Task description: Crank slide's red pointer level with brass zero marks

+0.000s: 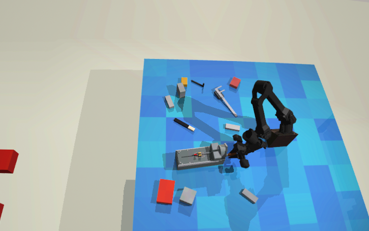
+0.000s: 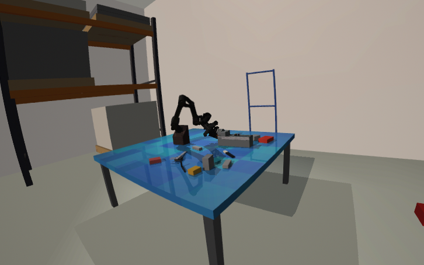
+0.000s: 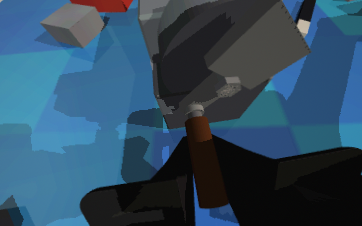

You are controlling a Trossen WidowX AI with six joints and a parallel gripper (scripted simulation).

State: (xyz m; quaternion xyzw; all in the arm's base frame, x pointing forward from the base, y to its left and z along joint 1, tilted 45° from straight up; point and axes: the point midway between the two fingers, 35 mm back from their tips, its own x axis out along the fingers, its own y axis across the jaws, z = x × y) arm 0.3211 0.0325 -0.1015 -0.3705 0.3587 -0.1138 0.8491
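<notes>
Right now my gripper tip is 2 cm past the brown crank handle and 2 cm below it. Also, from my gripper tip: red block: 15 cm behind, 54 cm to the right, 3 cm below; then red pointer: 19 cm ahead, 4 cm above; then black key: 9 cm ahead, 54 cm to the right, 3 cm below.
</notes>
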